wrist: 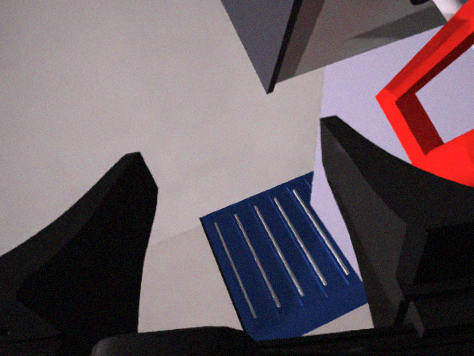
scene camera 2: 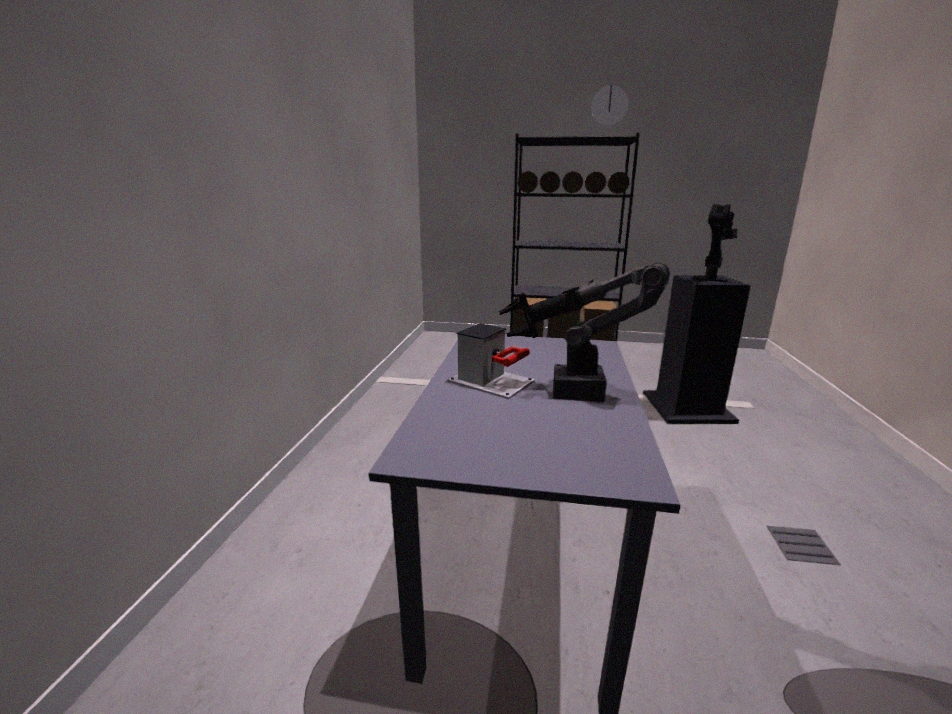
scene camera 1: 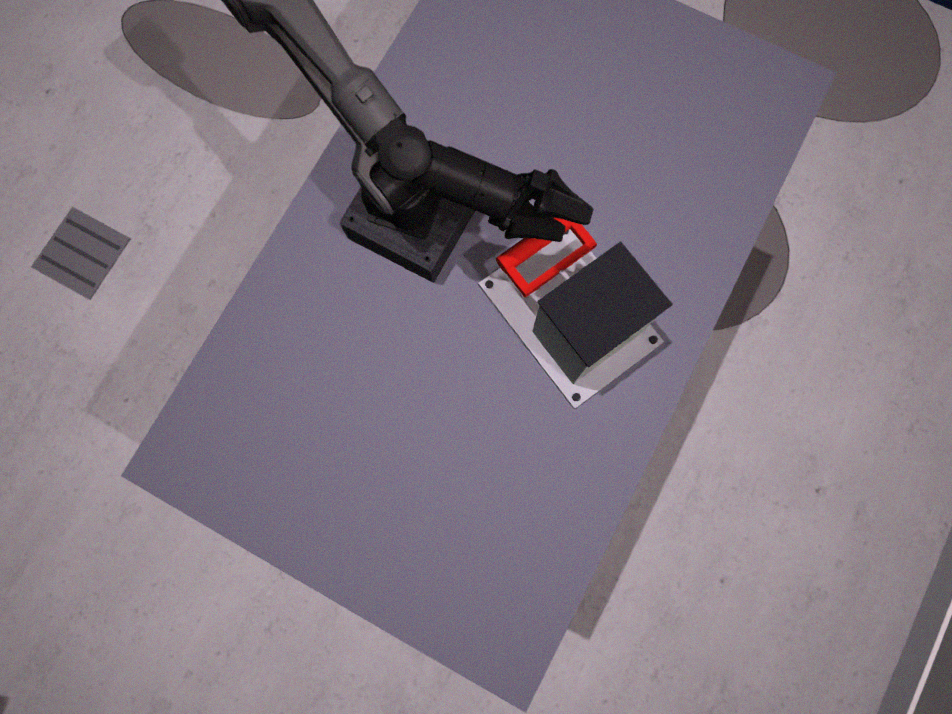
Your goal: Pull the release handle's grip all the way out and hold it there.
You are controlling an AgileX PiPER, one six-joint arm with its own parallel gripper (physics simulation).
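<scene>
The release handle is a red rectangular frame [scene camera 1: 526, 249] [scene camera 2: 516, 358] [wrist: 450, 160] that stands out from one side of a grey box with a dark lid [scene camera 1: 603, 303] [scene camera 2: 470, 359] [wrist: 260, 35]. The box stands on a white base plate [scene camera 1: 555, 368] [scene camera 2: 511, 390]. My gripper [scene camera 1: 575, 223] [scene camera 2: 505, 322] [wrist: 232, 155] is open and holds nothing. It is above the handle, over its upper right end in the first scene view. In the wrist view, the red frame lies beyond the right finger, outside the gap, and runs out of view on the right.
The blue-grey table [scene camera 1: 346, 430] [scene camera 2: 530, 445] bears the box and the arm's base [scene camera 1: 407, 238] [scene camera 2: 579, 381]. A blue panel with silver lines [wrist: 280, 260] shows far below the fingers. A black pedestal [scene camera 2: 703, 345] carries another arm behind the table.
</scene>
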